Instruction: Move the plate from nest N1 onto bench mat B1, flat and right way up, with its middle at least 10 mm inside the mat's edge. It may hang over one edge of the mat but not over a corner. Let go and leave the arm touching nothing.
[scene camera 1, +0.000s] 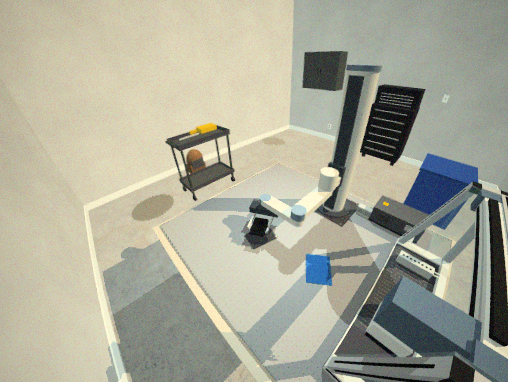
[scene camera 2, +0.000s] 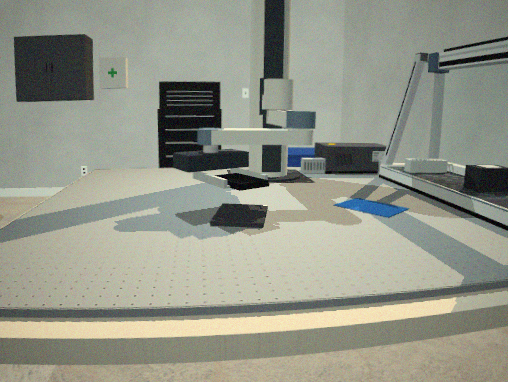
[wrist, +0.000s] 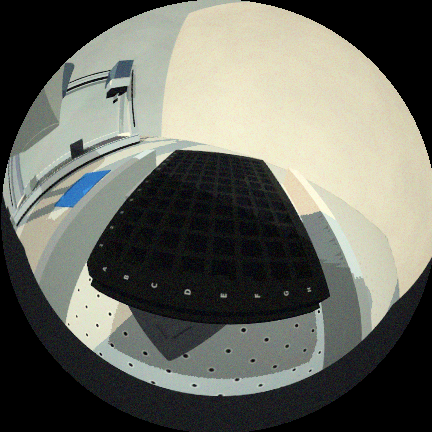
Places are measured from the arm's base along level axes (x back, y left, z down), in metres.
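Where they show: gripper, fingertip midpoint: (scene camera 1: 257, 230) (scene camera 2: 246, 181) (wrist: 219, 165); arm's base at its link origin: (scene camera 1: 332, 206).
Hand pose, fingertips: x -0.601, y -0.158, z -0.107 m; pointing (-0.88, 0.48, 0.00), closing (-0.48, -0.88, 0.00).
Things, the pixels of their top centre, and the offset from my fingertips. "pt": a spot on its surface instead. Level surfaces: height alone.
- black plate at its top centre: (wrist: 215, 182) (scene camera 2: 238, 177) (scene camera 1: 259, 225) dx +0.030, dy -0.017, dz -0.003 m
- dark block at its top centre: (wrist: 198, 260) (scene camera 2: 241, 211) (scene camera 1: 260, 235) dx +0.032, dy -0.009, dz +0.079 m
- blue bench mat B1 at its surface level: dz +0.092 m
- dark box at a spot on its surface: (scene camera 2: 350, 157) pt dx +0.635, dy +0.513, dz +0.025 m
The black plate (scene camera 1: 259, 227) (scene camera 2: 246, 181) (wrist: 210, 235) is held level, wells up, above the bench. My gripper (scene camera 1: 260, 224) (scene camera 2: 234, 179) (wrist: 219, 165) is shut on its two sides. Nest N1, a dark block (scene camera 1: 261, 241) (scene camera 2: 239, 216) (wrist: 171, 342), stands on the bench lower than the plate and apart from it; in the wrist view part of it shows beyond the lettered edge, turned relative to the plate. The blue bench mat B1 (scene camera 1: 318, 270) (scene camera 2: 372, 207) (wrist: 83, 189) lies flat on the bench, off to one side of the plate and gripper.
The arm's column (scene camera 1: 348, 135) (scene camera 2: 275, 50) stands at the back of the bench. A dark box (scene camera 1: 397, 215) (scene camera 2: 350, 157) stands beside it. A framed gantry machine (scene camera 1: 440, 210) (scene camera 2: 435, 115) (wrist: 125, 105) stands beyond the mat. A wheeled cart (scene camera 1: 207, 176) stands off the bench.
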